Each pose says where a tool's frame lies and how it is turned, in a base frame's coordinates. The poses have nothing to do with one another.
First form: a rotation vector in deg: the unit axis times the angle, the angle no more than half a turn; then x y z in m.
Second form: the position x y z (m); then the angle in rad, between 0 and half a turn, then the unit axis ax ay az. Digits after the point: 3 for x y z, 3 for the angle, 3 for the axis.
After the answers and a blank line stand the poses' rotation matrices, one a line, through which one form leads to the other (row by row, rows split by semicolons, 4 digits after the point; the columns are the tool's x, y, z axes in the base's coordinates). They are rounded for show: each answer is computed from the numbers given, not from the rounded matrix.
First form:
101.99, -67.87, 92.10, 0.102, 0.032, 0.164
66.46, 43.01, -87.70, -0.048, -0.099, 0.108
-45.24, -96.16, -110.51, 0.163, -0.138, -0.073
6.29, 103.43, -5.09, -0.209, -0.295, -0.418
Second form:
0.102, 0.032, 0.164, 2.675, 0.665, -0.443, 0.601
-0.048, -0.099, 0.108, 2.062, 0.563, 0.364, -0.742
0.163, -0.138, -0.073, 2.676, -0.295, -0.627, -0.721
-0.209, -0.295, -0.418, 1.811, 0.061, 0.997, -0.049

-0.0548 -0.8282 0.5578; -0.2875 -0.5219 -0.8031; 0.9562 -0.2044 -0.2095
-0.0060 0.9559 -0.2935; -0.3532 -0.2767 -0.8937; -0.9355 0.0983 0.3393
-0.7286 0.6741 0.1211; 0.0267 -0.1486 0.9885; 0.6844 0.7235 0.0903
-0.2331 0.1225 0.9647; 0.0271 0.9925 -0.1194; -0.9721 -0.0016 -0.2346

